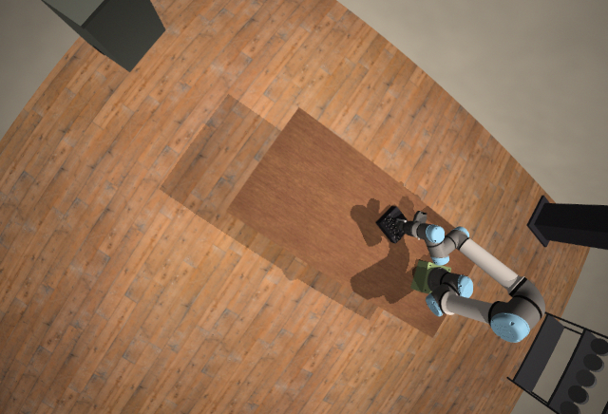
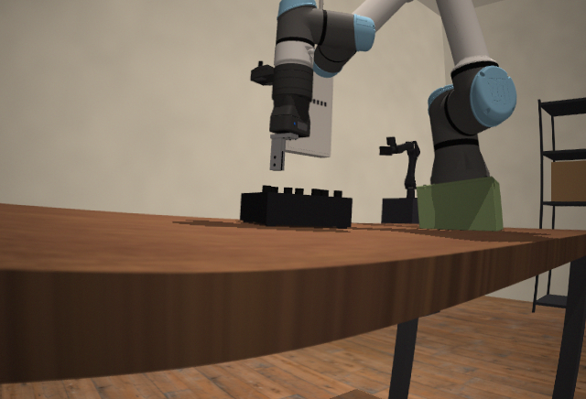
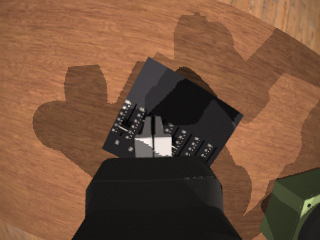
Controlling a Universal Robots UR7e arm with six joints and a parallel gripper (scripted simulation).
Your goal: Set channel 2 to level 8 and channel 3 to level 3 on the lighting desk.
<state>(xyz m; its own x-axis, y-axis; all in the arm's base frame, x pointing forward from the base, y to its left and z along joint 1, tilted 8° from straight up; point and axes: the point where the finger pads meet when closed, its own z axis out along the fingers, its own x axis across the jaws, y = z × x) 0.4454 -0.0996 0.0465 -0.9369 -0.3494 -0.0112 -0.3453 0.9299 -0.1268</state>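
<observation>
Now: hand 5 cm above the fader cap, 3 cm short of it and 2 cm to the right of it.
</observation>
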